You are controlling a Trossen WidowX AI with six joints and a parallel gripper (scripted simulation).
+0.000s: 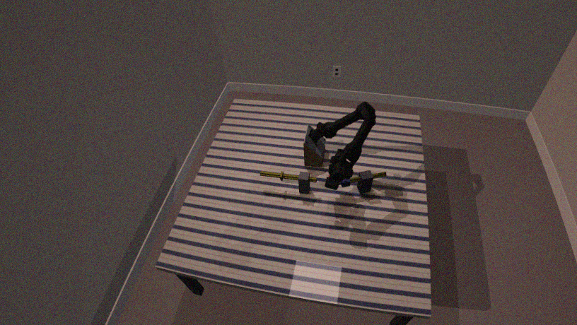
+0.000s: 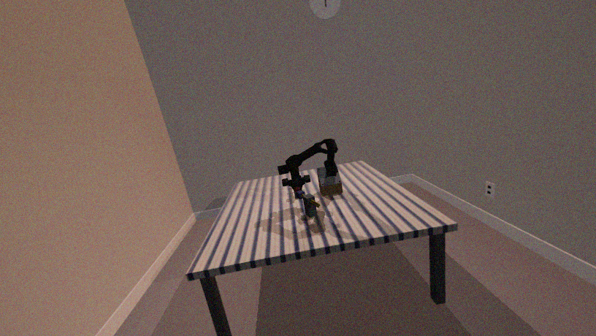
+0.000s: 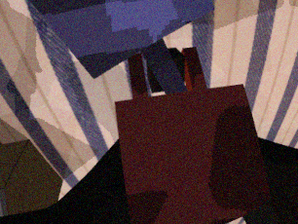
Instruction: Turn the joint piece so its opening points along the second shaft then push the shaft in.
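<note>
Now: the red square joint piece 20 mm to the left of my gripper tip and 30 mm above it.
</note>
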